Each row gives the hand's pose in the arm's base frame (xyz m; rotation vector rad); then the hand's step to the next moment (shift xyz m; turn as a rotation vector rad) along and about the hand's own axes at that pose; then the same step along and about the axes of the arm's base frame.
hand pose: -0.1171 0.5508 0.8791 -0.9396 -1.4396 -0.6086
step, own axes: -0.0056 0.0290 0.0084 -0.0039 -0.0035 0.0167
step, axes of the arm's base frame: 0.0190 0.0213 -0.0113 -0.0124 0.0113 -0.0051
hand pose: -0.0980 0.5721 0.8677 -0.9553 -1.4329 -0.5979
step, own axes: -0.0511 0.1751 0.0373 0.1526 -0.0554 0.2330
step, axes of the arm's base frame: 0.1206 0.1124 -0.0866 -0.1591 0.1944 0.1324
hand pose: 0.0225 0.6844 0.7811 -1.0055 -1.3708 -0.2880
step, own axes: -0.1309 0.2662 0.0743 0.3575 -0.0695 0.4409
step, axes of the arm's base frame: 0.1049 0.1591 -0.2392 -0.2600 0.4136 0.2972
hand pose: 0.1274 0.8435 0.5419 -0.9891 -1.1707 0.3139
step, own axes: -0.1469 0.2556 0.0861 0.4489 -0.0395 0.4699
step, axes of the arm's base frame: -0.0657 0.0869 -0.2872 -0.2403 0.5059 0.3320
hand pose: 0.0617 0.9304 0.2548 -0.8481 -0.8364 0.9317
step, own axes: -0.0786 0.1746 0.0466 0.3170 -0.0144 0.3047
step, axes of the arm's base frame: -0.1252 0.0003 -0.1522 -0.1503 0.3554 0.2113
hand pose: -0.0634 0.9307 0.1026 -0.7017 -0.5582 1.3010
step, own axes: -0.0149 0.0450 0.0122 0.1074 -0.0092 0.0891
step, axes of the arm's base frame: -0.0416 -0.0075 -0.0247 -0.0379 0.1178 0.0652
